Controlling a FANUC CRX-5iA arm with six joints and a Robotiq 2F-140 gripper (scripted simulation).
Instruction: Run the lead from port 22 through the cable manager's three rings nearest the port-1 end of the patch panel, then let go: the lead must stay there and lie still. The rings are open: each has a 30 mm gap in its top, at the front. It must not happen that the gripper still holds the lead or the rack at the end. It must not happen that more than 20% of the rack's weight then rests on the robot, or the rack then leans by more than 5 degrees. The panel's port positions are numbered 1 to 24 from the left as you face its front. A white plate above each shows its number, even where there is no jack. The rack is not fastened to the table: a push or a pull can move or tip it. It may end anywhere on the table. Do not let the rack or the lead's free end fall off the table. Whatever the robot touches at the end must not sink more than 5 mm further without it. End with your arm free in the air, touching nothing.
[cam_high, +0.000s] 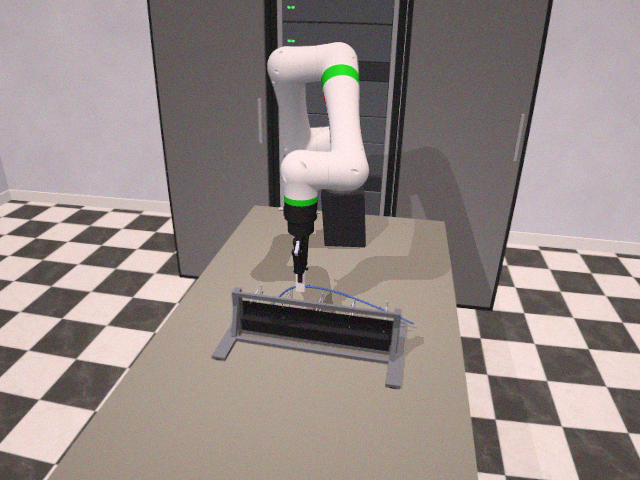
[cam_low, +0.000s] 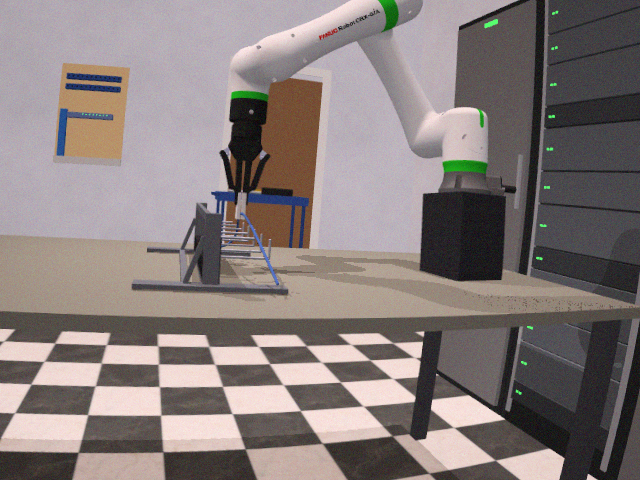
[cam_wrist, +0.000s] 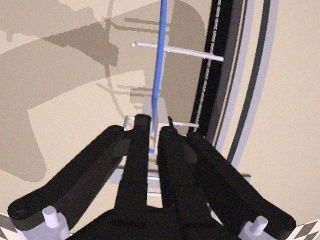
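Right now the grey rack is 9 cm ahead of my hand, 8 cm below it and 7 cm to the left of it. The rest, counted from my hand: lead's free end: 34 cm to the left, 12 cm below, 5 cm behind.
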